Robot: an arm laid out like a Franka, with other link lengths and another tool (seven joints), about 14 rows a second.
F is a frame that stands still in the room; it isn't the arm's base.
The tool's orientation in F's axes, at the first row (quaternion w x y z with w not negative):
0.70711, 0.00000, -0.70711, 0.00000
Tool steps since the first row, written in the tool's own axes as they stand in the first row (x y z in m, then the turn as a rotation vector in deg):
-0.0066, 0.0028, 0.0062, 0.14, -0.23, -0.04
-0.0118, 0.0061, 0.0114, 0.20, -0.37, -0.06
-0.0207, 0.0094, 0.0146, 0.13, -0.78, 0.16
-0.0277, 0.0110, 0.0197, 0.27, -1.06, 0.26
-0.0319, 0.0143, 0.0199, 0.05, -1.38, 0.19
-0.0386, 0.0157, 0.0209, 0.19, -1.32, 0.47
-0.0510, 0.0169, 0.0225, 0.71, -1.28, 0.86
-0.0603, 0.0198, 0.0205, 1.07, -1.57, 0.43
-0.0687, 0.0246, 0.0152, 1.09, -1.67, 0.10
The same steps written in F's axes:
-0.0062, 0.0028, -0.0066, 0.04, -0.23, 0.14
-0.0114, 0.0061, -0.0118, 0.06, -0.37, 0.20
-0.0146, 0.0094, -0.0207, -0.16, -0.78, 0.13
-0.0197, 0.0110, -0.0277, -0.26, -1.06, 0.27
-0.0199, 0.0143, -0.0319, -0.19, -1.38, 0.05
-0.0209, 0.0157, -0.0386, -0.47, -1.32, 0.19
-0.0225, 0.0169, -0.0510, -0.86, -1.28, 0.71
-0.0205, 0.0198, -0.0603, -0.43, -1.57, 1.07
-0.0152, 0.0246, -0.0687, -0.10, -1.67, 1.09

